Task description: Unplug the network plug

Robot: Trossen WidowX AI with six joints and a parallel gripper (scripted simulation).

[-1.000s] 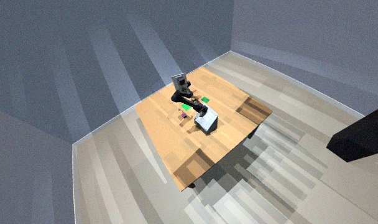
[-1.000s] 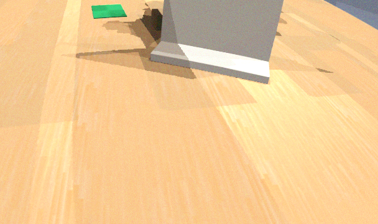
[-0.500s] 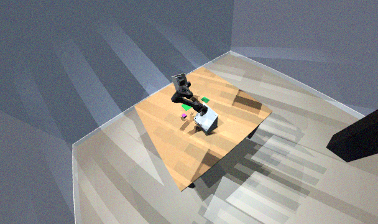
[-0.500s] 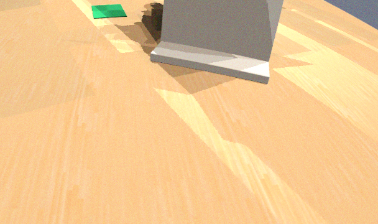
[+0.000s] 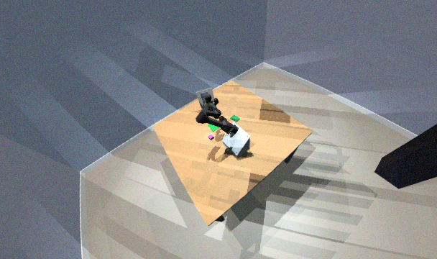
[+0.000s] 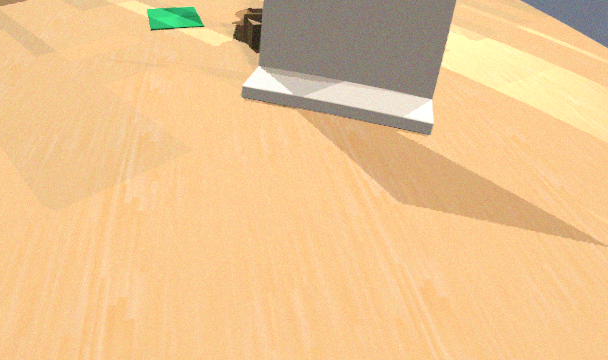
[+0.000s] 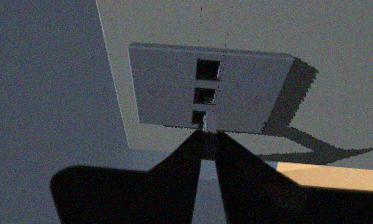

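My gripper tip is 110 mm past the green marked square, 40 mm to the right of it and 300 mm above it. Round my gripper tip: network plug right at my gripper tip; grey upright panel 50 mm ahead, 30 mm to the right, 120 mm below.
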